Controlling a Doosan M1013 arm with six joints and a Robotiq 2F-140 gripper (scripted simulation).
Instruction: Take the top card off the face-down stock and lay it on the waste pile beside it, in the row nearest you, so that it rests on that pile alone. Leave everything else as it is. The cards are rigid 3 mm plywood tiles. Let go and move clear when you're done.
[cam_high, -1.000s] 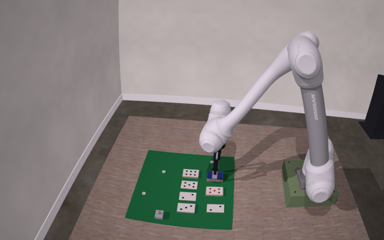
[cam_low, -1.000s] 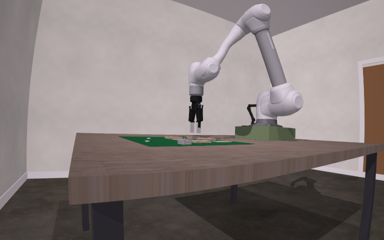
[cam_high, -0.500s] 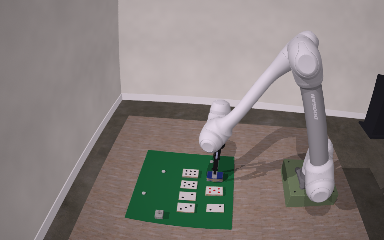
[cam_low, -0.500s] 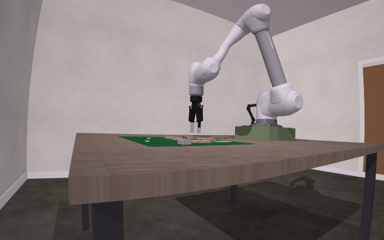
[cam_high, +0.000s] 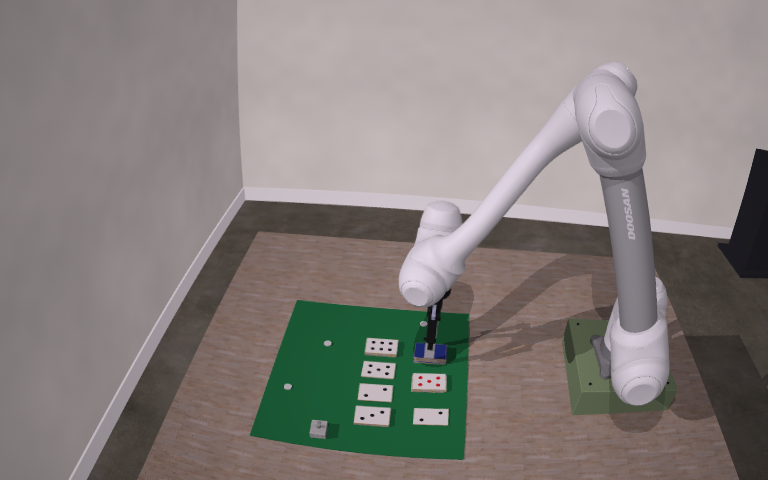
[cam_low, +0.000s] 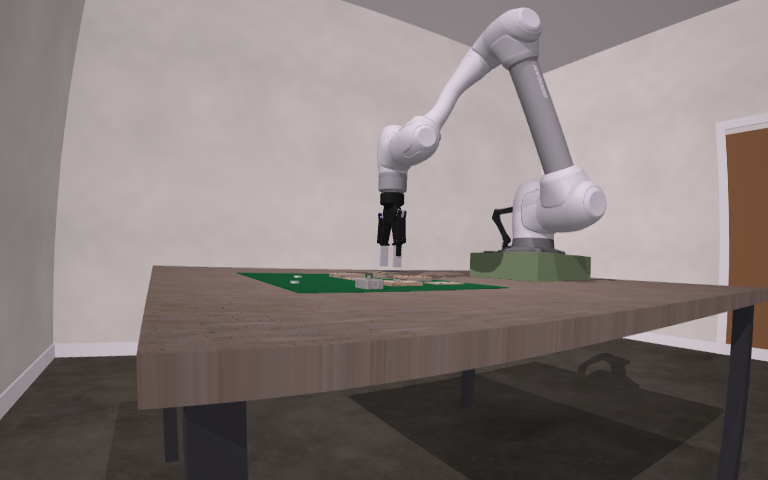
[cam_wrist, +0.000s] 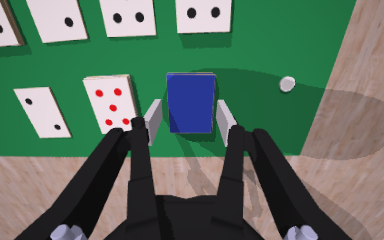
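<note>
Right now the two-pip card is 240 mm to the left of my hand, 60 mm below it and 10 mm behind it. The rest, counted from my hand: green mat 160 mm ahead, 80 mm to the left, 80 mm below; grey block 320 mm to the left, 270 mm ahead, 50 mm below.
</note>
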